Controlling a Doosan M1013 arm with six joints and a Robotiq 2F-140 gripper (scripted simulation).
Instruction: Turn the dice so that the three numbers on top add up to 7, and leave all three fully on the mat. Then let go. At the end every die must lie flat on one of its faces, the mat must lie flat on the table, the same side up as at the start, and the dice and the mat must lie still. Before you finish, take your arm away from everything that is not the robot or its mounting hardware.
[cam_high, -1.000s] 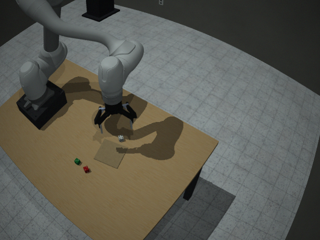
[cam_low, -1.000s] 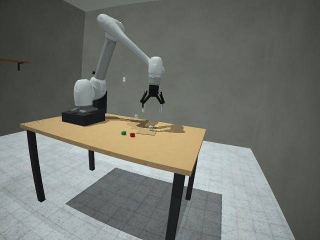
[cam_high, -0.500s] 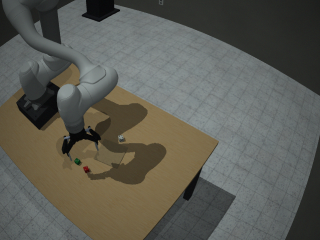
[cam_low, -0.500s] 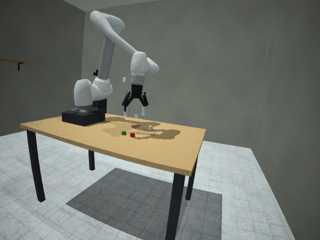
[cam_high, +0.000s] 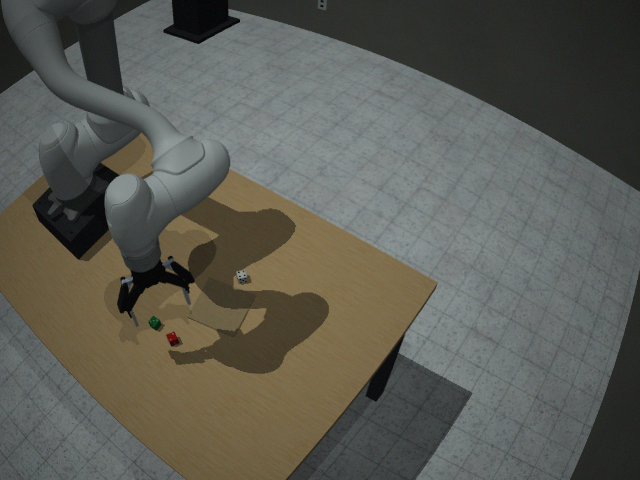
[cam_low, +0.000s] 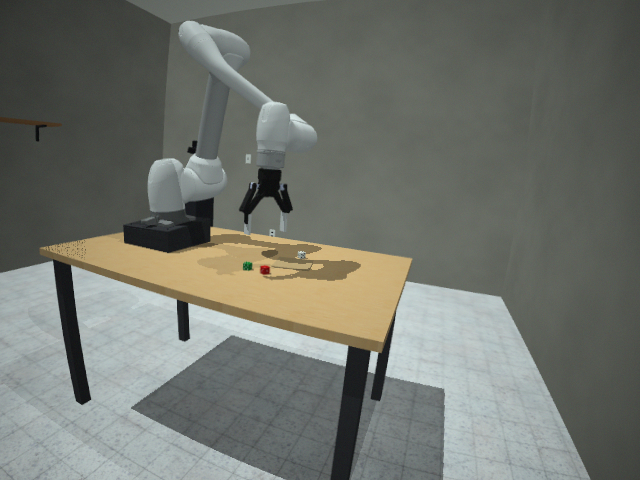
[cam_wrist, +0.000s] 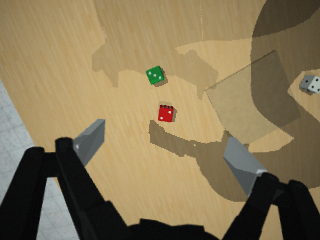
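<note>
Right now my hand is 14 cm above the red die. From my hand the other things lie so: white die 2 cm ahead, 27 cm to the left, 14 cm below; tan mat 3 cm ahead, 17 cm to the left, 15 cm below; green die 7 cm behind, 14 cm below.
</note>
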